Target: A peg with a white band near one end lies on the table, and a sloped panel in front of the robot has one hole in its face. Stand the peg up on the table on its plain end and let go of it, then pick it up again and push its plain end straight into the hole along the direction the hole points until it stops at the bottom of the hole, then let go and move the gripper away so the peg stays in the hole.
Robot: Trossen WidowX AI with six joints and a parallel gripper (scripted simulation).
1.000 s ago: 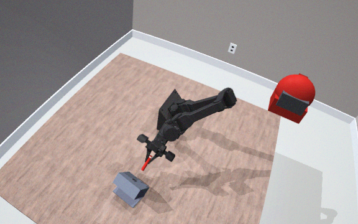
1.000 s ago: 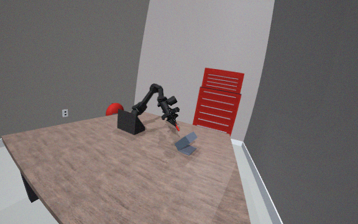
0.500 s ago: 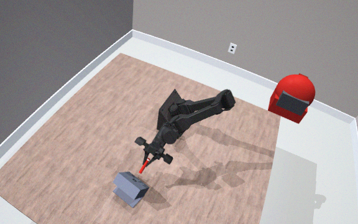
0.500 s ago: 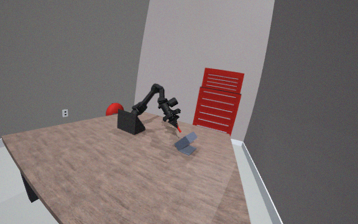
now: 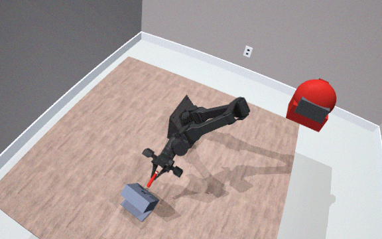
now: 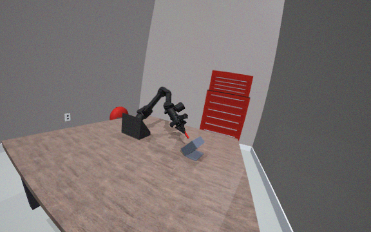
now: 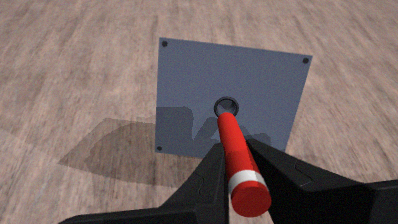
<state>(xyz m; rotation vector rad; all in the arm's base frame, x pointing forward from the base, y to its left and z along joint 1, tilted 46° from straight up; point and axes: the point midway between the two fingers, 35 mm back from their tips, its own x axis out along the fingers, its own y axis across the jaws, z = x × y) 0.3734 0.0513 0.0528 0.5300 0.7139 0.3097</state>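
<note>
The sloped panel lies 8 cm ahead of my gripper tip, 6 cm below it and 1 cm to the right of it. The rest, counted from my gripper tip: red peg (1 cm behind, 1 cm above).
</note>
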